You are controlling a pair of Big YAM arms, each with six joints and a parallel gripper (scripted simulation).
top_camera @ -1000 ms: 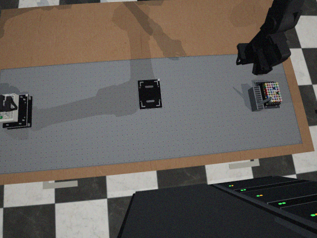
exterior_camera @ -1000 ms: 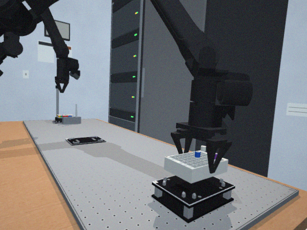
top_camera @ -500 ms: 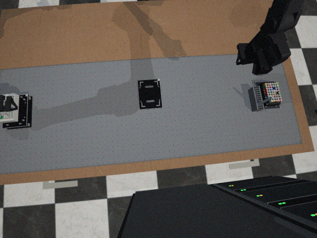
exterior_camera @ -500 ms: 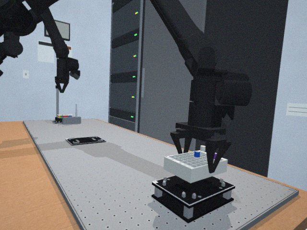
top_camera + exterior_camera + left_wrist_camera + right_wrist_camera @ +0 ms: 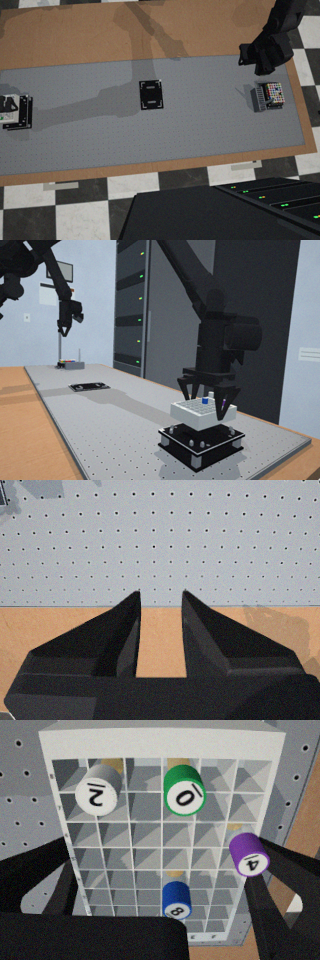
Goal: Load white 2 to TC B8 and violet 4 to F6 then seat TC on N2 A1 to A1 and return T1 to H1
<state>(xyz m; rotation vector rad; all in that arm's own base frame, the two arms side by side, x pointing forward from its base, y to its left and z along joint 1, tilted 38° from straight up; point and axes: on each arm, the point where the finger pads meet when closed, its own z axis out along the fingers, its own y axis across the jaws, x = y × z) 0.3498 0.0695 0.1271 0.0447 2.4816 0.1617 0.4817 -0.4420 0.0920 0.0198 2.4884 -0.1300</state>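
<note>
The tube carrier TC is right at my right hand. From my right hand the other things lie so: raised nest N2 (6 cm below); grey holder H1 (123 cm to the left, 7 cm below, 1 cm ahead).
</note>
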